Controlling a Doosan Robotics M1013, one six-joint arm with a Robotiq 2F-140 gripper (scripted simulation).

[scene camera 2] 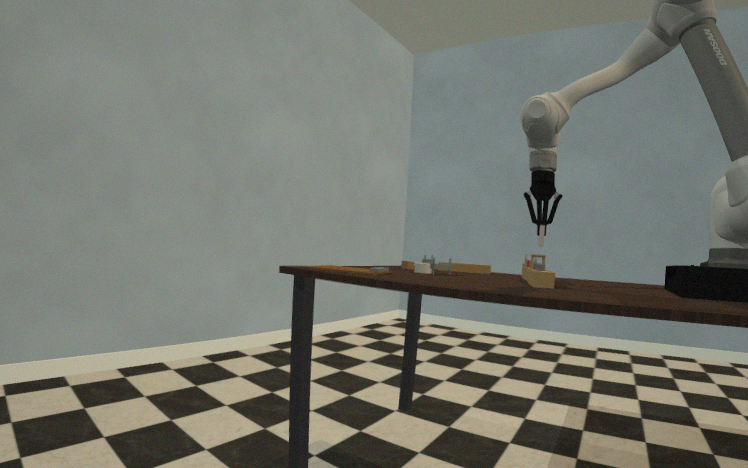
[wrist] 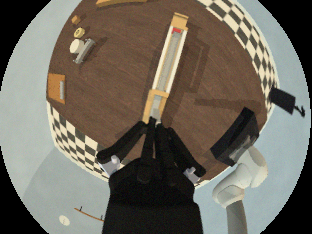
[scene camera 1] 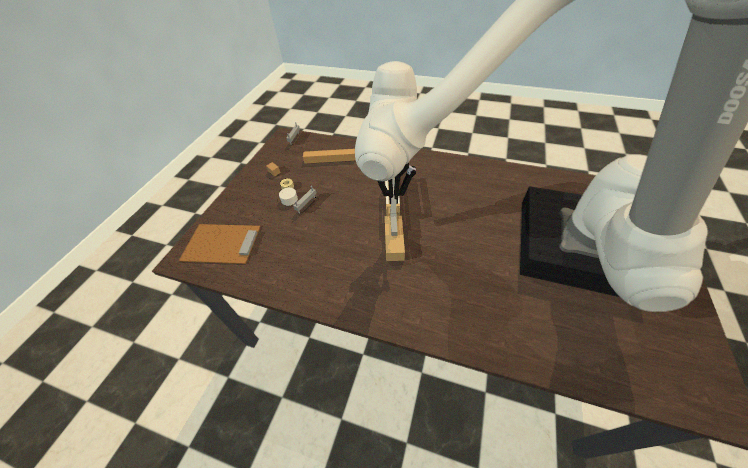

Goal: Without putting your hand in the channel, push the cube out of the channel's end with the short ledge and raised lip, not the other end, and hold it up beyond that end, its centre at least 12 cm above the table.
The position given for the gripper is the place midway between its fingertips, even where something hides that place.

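Note:
You've got the gripper (scene camera 2: 540, 246) and (wrist: 155, 113), and there's an orange board (scene camera 1: 210, 243) too.

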